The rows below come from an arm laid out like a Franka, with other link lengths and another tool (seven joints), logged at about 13 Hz.
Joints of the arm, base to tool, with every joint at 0 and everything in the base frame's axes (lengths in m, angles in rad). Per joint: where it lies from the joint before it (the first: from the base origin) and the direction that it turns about. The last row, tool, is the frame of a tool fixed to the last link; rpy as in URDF.
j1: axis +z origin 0 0 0.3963
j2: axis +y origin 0 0 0
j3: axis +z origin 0 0 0.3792
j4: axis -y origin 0.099 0 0
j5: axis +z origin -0.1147 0 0.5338
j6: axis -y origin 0 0 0
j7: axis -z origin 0.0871 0 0
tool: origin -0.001 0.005 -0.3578 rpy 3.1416 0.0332 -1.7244
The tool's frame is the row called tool.
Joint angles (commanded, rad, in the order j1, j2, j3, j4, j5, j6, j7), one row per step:
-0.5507, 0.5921, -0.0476, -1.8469, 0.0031, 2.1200, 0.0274
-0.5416, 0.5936, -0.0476, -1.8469, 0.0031, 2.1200, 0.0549
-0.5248, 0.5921, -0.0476, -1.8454, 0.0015, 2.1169, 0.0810
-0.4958, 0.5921, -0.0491, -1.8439, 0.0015, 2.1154, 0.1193
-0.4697, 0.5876, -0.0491, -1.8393, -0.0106, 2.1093, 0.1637
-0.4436, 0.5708, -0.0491, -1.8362, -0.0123, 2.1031, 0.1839
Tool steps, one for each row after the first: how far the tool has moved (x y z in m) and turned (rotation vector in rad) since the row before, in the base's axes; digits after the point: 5 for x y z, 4 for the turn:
0.00310, 0.00554, -0.00109, -0.0068, 0.0055, -0.0170
0.00681, 0.00910, 0.00170, -0.0080, 0.0046, -0.0068
0.01069, 0.01574, 0.00062, -0.0115, 0.0059, -0.0086
0.01047, 0.01151, 0.00517, -0.0208, 0.0073, -0.0069
0.01519, 0.01250, 0.01323, -0.0127, -0.0094, 0.0080

